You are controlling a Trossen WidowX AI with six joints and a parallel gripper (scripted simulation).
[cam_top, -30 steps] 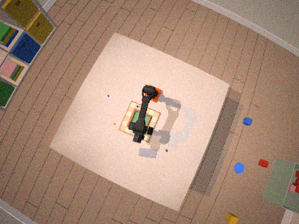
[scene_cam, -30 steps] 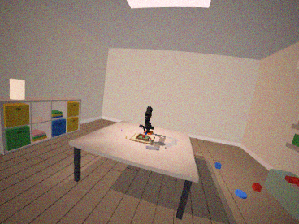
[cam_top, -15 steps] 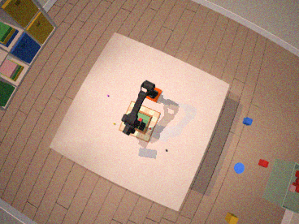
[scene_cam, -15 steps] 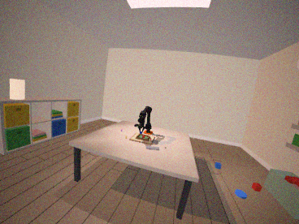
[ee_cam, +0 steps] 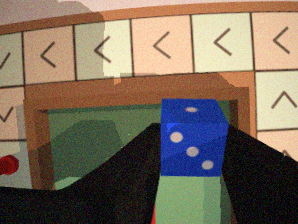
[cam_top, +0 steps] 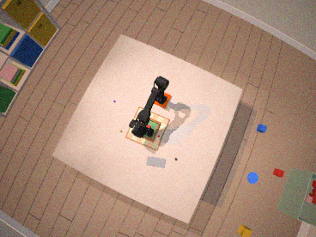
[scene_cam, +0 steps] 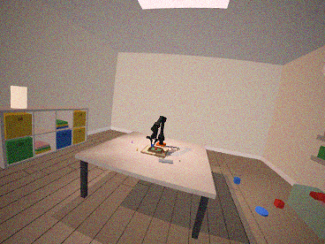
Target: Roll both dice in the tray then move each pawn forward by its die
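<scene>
My gripper tip is now 140 mm to the right of the red pawn, 60 mm past it and 50 mm above it. Round my gripper tip: yellow pawn 150 mm to the right, 80 mm ahead, 70 mm below; green tray 70 mm below, 60 mm behind, 20 mm to the left; blue pawn 160 mm behind, 60 mm to the right, 50 mm below.
</scene>
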